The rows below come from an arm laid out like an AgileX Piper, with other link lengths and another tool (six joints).
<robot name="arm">
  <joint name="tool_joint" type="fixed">
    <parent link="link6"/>
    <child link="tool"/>
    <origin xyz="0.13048 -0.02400 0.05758" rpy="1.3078 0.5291 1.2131"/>
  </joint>
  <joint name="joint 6" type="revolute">
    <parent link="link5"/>
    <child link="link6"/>
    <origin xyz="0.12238 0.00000 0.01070" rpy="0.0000 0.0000 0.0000"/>
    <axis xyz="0.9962 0 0.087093"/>
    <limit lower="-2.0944" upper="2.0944"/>
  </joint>
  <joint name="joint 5" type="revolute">
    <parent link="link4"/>
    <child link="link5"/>
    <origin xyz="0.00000 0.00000 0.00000" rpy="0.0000 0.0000 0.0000"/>
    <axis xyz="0 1 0"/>
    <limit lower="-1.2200" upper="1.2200"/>
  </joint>
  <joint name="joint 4" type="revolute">
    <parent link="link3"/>
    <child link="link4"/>
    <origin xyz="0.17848 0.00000 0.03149" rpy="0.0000 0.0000 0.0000"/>
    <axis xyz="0.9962 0 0.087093"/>
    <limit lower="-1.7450" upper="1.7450"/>
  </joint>
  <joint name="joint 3" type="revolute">
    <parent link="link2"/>
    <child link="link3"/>
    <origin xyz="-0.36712 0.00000 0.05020" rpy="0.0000 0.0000 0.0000"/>
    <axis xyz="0 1 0"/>
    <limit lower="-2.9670" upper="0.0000"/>
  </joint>
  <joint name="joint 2" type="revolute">
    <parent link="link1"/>
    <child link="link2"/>
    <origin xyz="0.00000 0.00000 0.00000" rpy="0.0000 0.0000 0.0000"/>
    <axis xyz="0 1 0"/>
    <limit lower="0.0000" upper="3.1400"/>
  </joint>
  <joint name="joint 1" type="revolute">
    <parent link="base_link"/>
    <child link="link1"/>
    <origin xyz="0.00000 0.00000 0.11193" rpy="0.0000 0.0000 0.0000"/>
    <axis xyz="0 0 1"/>
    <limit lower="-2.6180" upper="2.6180"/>
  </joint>
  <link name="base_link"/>
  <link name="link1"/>
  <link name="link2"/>
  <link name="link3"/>
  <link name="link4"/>
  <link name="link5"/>
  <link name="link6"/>
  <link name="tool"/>
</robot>
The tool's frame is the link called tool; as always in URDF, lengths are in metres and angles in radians.
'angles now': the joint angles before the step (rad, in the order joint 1, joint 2, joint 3, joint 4, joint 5, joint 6). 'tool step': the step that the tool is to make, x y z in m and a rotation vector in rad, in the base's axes. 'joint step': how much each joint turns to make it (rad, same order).
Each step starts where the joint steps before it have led.
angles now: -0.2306 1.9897 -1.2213 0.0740 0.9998 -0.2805
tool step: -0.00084 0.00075 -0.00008 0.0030 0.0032 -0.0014
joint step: 0.0000 0.0000 0.0000 0.0026 0.0038 0.0000
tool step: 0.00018 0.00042 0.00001 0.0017 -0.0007 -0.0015
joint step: 0.0000 0.0000 0.0000 0.0024 -0.0003 0.0000
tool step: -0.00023 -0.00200 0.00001 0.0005 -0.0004 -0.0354
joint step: -0.0041 0.0000 0.0000 0.0049 -0.0022 0.0283
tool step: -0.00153 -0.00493 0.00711 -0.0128 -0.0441 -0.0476
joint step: -0.0098 -0.0368 0.0442 0.0048 -0.0557 0.0312
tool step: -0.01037 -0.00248 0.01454 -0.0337 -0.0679 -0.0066
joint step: -0.0014 -0.0817 0.0989 -0.0146 -0.0921 0.0089
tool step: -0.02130 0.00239 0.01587 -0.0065 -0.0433 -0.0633
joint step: -0.0010 -0.0942 0.0936 0.0059 -0.0462 0.0559
